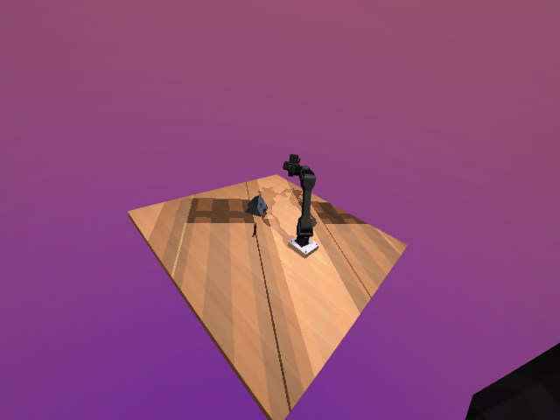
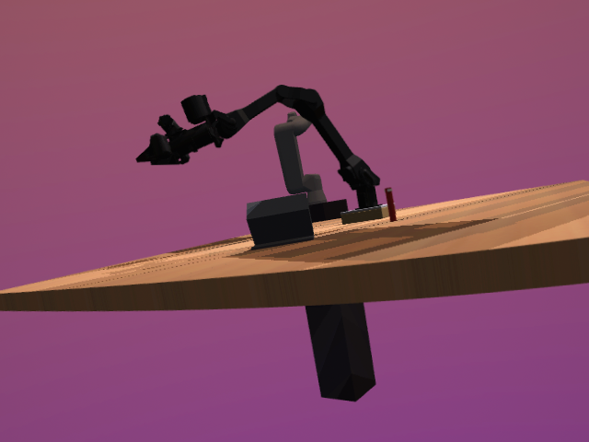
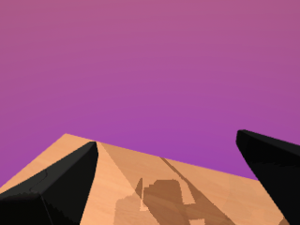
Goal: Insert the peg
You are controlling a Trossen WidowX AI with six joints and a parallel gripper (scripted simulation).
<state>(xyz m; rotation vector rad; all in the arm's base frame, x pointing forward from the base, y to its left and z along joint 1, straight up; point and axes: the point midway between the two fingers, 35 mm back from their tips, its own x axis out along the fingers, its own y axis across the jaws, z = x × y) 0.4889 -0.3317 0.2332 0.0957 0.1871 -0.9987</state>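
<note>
Now: gripper tip 540 mm to the right of the peg, 280 mm past it and 210 mm above it. The rest, counted from my gripper tip: sloped panel 380 mm to the left, 230 mm below, 70 mm behind.
</note>
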